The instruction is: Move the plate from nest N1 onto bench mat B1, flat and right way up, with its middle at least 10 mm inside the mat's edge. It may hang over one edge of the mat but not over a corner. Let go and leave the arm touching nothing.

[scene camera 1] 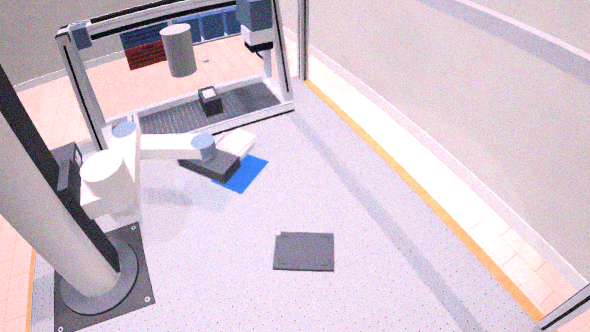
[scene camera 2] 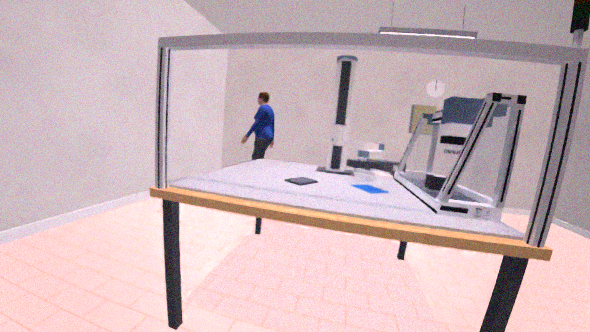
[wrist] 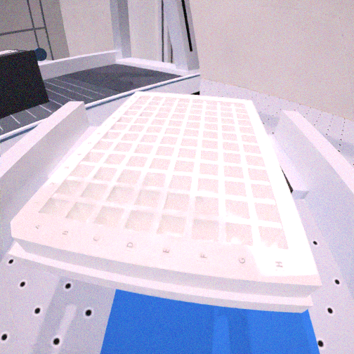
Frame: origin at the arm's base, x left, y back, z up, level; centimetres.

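Where they show: gripper, fingertip midpoint: (scene camera 1: 238, 138) (scene camera 2: 382, 174); arm's base, link origin: (scene camera 1: 101, 277) (scene camera 2: 334, 172).
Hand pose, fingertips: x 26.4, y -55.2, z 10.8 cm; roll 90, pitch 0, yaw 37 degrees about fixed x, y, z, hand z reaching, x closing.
Things, the pixels of their top centre, and the offset from my fingertips. "spot": a spot on its surface instead. Level surfaces: height alone.
- white plate, top centre: (scene camera 1: 235, 141) dx -1.3, dy +1.6, dz +0.2 cm
- blue bench mat B1, surface height: dz -9.3 cm
- dark grey nest N1, top centre: (scene camera 1: 304, 249) (scene camera 2: 301, 179) dx -43.4, dy -2.1, dz -8.0 cm
- black block, surface spot: (scene camera 1: 210, 101) spot: dx +25.1, dy +3.1, dz +2.1 cm
- upright post, surface spot: (scene camera 1: 302, 40) spot: dx +42.1, dy -45.9, dz +11.2 cm
My gripper (scene camera 1: 236, 143) (wrist: 181, 120) is shut on a white plate (scene camera 1: 241, 141) (wrist: 175, 165), with one finger along each long side. The plate looks level and right way up, its wells and letters A to H facing up, and is held above the bench. The blue bench mat B1 (scene camera 1: 248, 173) (scene camera 2: 370, 189) (wrist: 210, 327) lies below; in the wrist view it shows past the plate's lettered edge. The plate hides what is under it, so the overlap with the mat cannot be told. The dark grey nest N1 (scene camera 1: 304, 251) (scene camera 2: 301, 181) bears no plate.
A framed machine with a dark deck (scene camera 1: 170, 116) stands beyond the plate, with a black block (scene camera 1: 210, 101) (wrist: 20, 82) on the deck. The arm's column (scene camera 1: 60, 215) (scene camera 2: 342, 110) stands at the left in the first scene view. An upright post (scene camera 1: 302, 40) stands at the bench edge.
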